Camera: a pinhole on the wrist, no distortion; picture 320 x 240 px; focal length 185.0 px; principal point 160.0 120.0 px. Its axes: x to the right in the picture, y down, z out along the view. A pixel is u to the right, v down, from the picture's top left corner.
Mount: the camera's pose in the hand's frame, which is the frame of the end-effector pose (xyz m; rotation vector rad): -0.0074 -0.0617 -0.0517 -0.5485 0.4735 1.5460
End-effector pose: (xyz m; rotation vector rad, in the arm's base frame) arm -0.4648 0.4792 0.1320 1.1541 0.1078 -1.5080
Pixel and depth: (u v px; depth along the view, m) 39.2 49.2 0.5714
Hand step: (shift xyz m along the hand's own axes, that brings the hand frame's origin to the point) 0.1861 -0.0031 0.6358
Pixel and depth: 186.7 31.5 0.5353
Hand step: 0.2169 0.3354 0.3357
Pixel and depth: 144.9 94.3 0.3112
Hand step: 0.0189 0.1080 0.2126
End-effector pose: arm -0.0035 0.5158 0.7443 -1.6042 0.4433 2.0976
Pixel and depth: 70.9 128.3 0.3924
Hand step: -0.0433 0.0239 0.3742
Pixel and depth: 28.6 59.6 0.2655
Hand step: 0.0679 -0.0473 0.2765
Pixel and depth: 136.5 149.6 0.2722
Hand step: -0.0654 0.0729 0.1843
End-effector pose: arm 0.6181 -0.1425 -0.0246 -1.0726 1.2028 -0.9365
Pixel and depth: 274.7 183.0 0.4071
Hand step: -0.1733 0.3781 0.1148
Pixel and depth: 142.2 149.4 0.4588
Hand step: -0.1049 0.1765 0.3375
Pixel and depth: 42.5 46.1 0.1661
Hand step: 0.0516 -0.0422 0.1464
